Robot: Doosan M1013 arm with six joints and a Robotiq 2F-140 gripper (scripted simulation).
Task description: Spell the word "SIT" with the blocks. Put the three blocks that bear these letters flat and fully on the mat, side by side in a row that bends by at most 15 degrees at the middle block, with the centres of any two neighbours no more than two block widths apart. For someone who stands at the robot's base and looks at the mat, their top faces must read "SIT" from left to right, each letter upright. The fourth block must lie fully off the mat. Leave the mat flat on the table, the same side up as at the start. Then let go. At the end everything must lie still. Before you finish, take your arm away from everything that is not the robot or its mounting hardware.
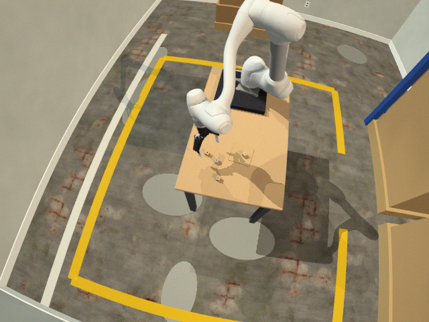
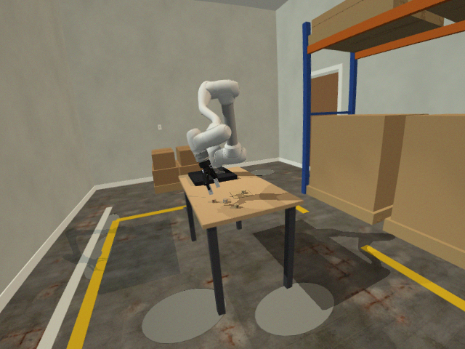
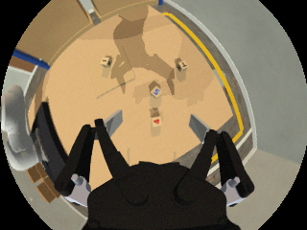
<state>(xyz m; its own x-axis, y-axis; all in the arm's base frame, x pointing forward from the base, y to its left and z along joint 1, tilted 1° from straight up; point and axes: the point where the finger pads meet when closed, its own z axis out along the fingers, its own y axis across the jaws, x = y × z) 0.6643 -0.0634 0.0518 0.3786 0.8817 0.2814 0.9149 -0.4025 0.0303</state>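
Right now my hand is 200 mm to the right of the tan mat, 90 mm past it and 90 mm above it. Round my hand: tan block: 130 mm ahead, 120 mm to the left, 80 mm below.
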